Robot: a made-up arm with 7 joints. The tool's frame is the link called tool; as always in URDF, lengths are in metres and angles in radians. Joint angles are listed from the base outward. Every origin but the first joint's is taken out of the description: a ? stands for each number. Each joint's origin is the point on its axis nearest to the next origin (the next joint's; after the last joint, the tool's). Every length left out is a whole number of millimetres.
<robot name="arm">
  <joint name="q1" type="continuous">
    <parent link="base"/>
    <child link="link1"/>
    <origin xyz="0 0 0.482" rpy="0 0 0"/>
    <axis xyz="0 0 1"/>
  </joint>
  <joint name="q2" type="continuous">
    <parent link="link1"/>
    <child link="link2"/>
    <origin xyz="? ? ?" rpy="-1.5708 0 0"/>
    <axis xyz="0 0 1"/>
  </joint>
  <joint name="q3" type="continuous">
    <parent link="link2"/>
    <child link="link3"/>
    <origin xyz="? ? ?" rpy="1.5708 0 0"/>
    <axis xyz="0 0 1"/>
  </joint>
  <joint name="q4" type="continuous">
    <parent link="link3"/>
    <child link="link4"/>
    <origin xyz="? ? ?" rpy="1.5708 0 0"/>
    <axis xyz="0 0 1"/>
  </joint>
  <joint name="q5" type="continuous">
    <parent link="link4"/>
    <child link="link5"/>
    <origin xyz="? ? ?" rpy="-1.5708 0 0"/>
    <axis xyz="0 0 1"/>
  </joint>
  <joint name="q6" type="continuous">
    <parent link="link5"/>
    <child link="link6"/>
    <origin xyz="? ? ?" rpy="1.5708 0 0"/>
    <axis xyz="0 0 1"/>
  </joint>
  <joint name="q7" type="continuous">
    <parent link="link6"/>
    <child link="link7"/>
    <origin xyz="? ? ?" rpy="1.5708 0 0"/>
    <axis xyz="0 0 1"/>
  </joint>
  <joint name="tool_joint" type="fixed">
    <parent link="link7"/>
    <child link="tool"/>
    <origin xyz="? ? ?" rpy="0 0 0"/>
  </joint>
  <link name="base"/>
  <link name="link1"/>
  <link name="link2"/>
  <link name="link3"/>
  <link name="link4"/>
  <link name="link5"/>
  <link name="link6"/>
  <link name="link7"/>
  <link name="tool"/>
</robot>
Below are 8 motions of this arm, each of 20 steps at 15 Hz.
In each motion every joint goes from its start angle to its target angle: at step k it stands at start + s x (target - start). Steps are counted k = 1, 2, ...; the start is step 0. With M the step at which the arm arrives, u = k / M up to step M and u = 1 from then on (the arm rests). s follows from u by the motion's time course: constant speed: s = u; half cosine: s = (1 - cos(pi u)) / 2; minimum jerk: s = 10 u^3 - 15 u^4 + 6 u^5.
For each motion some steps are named. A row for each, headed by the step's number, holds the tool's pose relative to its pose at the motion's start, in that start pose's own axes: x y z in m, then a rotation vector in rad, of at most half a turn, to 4 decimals.
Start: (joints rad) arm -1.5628 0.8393 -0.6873 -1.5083 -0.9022 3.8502 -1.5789
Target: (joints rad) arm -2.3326 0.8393 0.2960 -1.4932 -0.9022 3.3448 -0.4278
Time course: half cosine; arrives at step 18
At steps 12, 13, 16, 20:
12: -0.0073 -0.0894 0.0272 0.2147 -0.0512 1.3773
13: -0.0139 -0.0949 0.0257 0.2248 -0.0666 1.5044
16: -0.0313 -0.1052 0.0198 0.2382 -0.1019 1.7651
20: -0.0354 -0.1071 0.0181 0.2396 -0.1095 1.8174

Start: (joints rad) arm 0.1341 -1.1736 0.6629 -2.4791 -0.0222 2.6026 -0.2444
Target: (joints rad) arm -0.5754 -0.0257 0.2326 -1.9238 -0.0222 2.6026 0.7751
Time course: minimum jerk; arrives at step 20
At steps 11, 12, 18, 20:
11: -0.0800 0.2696 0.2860 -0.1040 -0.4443 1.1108
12: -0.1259 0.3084 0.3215 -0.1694 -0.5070 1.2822
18: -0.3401 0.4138 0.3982 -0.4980 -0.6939 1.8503
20: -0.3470 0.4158 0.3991 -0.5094 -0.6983 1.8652

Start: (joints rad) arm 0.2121 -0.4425 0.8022 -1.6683 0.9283 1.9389 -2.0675
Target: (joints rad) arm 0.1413 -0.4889 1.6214 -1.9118 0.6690 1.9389 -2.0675
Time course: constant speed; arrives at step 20
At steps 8, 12, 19, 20:
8: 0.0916 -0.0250 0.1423 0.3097 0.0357 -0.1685
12: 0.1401 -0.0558 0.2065 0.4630 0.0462 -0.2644
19: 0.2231 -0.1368 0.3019 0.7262 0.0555 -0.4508
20: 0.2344 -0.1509 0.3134 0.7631 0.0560 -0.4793

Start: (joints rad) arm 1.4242 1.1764 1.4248 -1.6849 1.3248 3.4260 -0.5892
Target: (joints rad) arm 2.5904 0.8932 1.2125 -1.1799 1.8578 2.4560 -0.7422
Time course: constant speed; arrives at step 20
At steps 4, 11, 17, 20:
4: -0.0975 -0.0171 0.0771 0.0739 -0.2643 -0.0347
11: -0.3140 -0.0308 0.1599 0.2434 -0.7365 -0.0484
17: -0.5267 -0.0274 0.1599 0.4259 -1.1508 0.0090
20: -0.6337 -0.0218 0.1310 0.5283 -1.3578 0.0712

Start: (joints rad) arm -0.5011 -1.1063 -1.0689 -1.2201 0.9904 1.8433 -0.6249
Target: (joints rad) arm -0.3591 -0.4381 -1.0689 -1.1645 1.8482 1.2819 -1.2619
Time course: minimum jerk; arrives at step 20
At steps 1, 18, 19, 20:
1: 0.0000 0.0001 0.0006 0.0010 -0.0007 -0.0004
18: -0.1334 0.0256 0.4578 0.9469 -0.2042 -0.2726
19: -0.1353 0.0255 0.4607 0.9542 -0.2024 -0.2738
20: -0.1356 0.0255 0.4612 0.9553 -0.2022 -0.2740

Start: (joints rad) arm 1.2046 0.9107 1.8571 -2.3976 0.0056 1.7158 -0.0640
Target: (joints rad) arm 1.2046 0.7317 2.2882 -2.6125 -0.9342 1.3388 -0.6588
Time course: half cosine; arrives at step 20
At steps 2, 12, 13, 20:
2: 0.0009 -0.0054 0.0035 -0.0315 -0.0180 -0.0233
12: 0.0053 -0.1064 0.1069 -0.7820 -0.6112 -0.5262
13: 0.0041 -0.1137 0.1188 -0.8610 -0.6932 -0.5682
20: -0.0018 -0.1351 0.1610 -1.1458 -1.0207 -0.6861

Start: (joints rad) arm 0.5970 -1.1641 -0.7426 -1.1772 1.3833 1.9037 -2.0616
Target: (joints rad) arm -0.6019 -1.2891 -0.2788 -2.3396 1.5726 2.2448 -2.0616
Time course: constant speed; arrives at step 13
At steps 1, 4, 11, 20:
1: 0.0211 -0.0171 0.0203 0.0185 -0.0405 0.0074
4: 0.0672 -0.0838 0.0787 0.0669 -0.1966 0.0290
11: 0.0709 -0.2849 0.1448 0.0626 -0.7550 0.0522
20: 0.0554 -0.3411 0.1350 0.0116 -0.9550 0.0457

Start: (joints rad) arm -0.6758 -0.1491 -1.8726 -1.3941 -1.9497 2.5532 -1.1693
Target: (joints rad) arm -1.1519 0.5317 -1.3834 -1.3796 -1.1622 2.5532 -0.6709
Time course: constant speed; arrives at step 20
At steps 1, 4, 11, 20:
1: -0.0090 0.0115 -0.0110 -0.0043 -0.0066 0.0401
4: -0.0271 0.0479 -0.0448 -0.0211 -0.0173 0.1526
11: -0.0169 0.1376 -0.1187 -0.0594 0.0141 0.3723
20: 0.0957 0.2351 -0.1794 -0.0261 0.1558 0.5843

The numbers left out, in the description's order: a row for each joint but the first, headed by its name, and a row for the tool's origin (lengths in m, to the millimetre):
q2: 0 0 0
q3: 0 -0.35 0
q4: 0.114 0 0
q5: -0.065 0.303 0
q6: 0 0 0
q7: 0.1 0 0
tool: 0 0 0

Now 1 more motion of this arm.
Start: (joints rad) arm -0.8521 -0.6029 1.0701 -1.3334 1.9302 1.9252 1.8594
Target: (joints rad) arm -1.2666 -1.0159 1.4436 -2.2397 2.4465 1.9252 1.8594
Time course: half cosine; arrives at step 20
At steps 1, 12, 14, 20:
1: 0.0025 -0.0008 0.0008 0.0016 0.0012 0.0054
12: 0.2991 -0.0529 -0.0191 0.3550 0.1025 0.5422
14: 0.3605 -0.0488 -0.0488 0.4785 0.1168 0.6399
20: 0.4414 -0.0288 -0.1050 0.6891 0.1332 0.7639

